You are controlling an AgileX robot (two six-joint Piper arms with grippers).
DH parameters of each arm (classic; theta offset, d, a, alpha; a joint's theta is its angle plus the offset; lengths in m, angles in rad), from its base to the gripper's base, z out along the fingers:
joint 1: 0 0.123 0 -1.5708
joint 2: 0.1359 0 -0.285 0
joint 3: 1.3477 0 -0.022 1.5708
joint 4: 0 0.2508 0 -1.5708
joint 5: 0 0 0.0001 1.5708
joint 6: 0 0.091 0 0
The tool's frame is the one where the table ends.
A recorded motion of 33 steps. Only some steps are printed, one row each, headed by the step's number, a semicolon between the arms.
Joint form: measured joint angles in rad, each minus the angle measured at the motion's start. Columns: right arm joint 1, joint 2, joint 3, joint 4, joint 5, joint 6; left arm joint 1, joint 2, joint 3, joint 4, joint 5, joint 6.
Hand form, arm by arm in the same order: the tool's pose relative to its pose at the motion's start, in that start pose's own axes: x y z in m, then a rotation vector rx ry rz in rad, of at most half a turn. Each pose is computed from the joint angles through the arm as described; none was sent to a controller.
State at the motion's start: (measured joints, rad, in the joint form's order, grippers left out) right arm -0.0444 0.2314 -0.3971 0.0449 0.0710 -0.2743; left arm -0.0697 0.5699 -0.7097 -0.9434 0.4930 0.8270
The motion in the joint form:
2: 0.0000 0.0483 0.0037 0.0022 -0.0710 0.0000; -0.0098 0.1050 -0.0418 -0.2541 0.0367 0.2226
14: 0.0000 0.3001 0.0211 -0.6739 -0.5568 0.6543; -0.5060 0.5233 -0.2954 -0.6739 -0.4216 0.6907
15: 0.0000 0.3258 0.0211 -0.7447 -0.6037 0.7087; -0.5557 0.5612 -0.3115 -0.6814 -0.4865 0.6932
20: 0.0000 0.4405 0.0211 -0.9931 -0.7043 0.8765; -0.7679 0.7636 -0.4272 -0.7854 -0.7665 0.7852
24: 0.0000 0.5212 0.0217 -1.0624 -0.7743 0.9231; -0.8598 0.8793 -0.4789 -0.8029 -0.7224 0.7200
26: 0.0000 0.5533 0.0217 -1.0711 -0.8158 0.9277; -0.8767 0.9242 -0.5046 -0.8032 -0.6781 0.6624
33: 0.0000 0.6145 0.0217 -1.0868 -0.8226 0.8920; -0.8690 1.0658 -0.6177 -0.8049 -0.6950 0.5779
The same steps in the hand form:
2: -0.0002 -0.0004 0.0092 0.0074 -0.0177 0.0023; -0.0109 -0.0014 0.0222 0.1083 -0.0206 -0.0258
14: -0.0037 0.0243 0.0503 -0.2367 -0.2063 0.0159; -0.0401 -0.0461 0.1294 0.1891 -0.0575 -0.0079
15: -0.0025 0.0294 0.0533 -0.2914 -0.2121 0.0112; -0.0359 -0.0538 0.1394 0.1717 -0.0339 -0.0115
20: 0.0138 0.0476 0.0673 -0.4815 -0.1293 -0.0148; -0.0134 -0.1005 0.1844 0.0933 0.0834 0.0149
24: 0.0246 0.0566 0.0762 -0.5753 -0.0853 0.0040; 0.0091 -0.1435 0.2031 0.2145 0.1624 -0.0367
26: 0.0274 0.0600 0.0793 -0.6119 -0.0845 0.0193; 0.0162 -0.1577 0.2109 0.2670 0.1906 -0.0889
33: 0.0382 0.0634 0.0874 -0.6366 -0.0409 -0.0077; 0.0297 -0.1702 0.2476 0.2279 0.2258 -0.1645

